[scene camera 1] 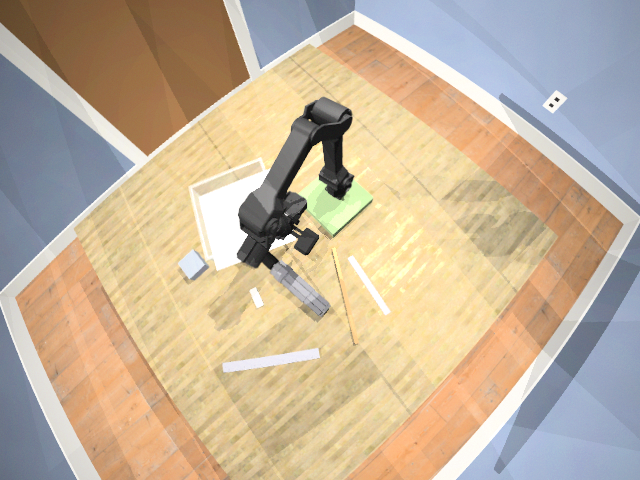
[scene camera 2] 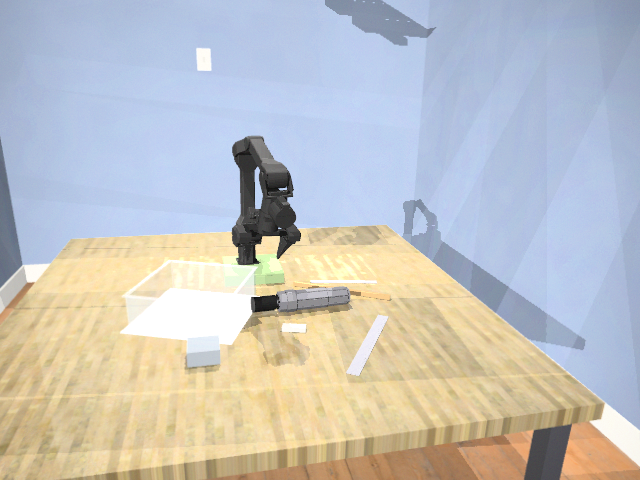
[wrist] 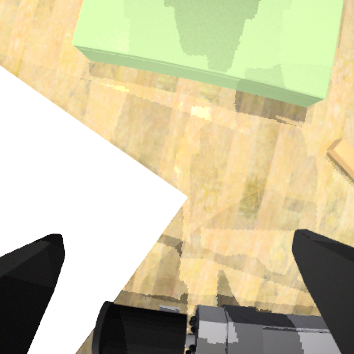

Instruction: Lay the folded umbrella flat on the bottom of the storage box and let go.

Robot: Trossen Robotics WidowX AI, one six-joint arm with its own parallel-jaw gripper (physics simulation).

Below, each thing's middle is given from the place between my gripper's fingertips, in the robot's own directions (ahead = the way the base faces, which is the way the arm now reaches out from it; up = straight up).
Right now my hand is 200 mm to the left of the storage box [scene camera 2: 194, 299], 70 mm above it and 50 mm short of it.
